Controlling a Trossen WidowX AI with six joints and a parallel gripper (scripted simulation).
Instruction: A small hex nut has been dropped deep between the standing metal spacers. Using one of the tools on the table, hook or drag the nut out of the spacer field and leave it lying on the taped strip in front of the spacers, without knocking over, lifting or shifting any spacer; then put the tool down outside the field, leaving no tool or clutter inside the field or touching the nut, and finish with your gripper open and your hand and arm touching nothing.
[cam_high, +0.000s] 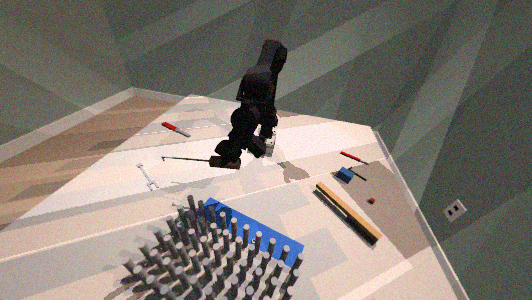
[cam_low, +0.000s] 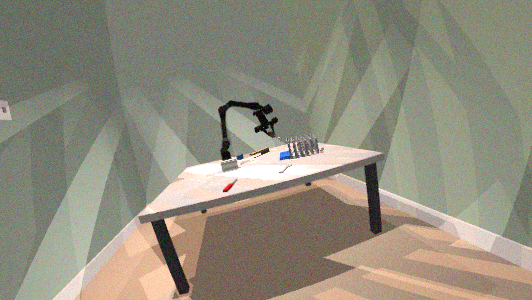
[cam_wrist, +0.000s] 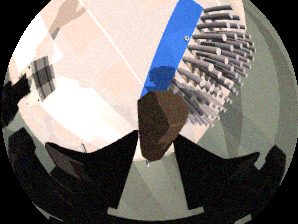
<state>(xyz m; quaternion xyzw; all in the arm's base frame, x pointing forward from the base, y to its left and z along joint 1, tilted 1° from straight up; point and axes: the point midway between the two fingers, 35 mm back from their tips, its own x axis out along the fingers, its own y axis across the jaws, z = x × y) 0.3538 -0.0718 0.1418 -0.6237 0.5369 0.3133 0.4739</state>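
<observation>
The hook tool is 100 mm to the right of my gripper tip and 20 mm below it. From my gripper tip the other things lie so: blue taped strip (90 mm ahead, 100 mm to the left, 190 mm below); grey wrench (40 mm behind, 350 mm to the right, 190 mm below); blue block (230 mm behind, 470 mm to the left, 170 mm below).
</observation>
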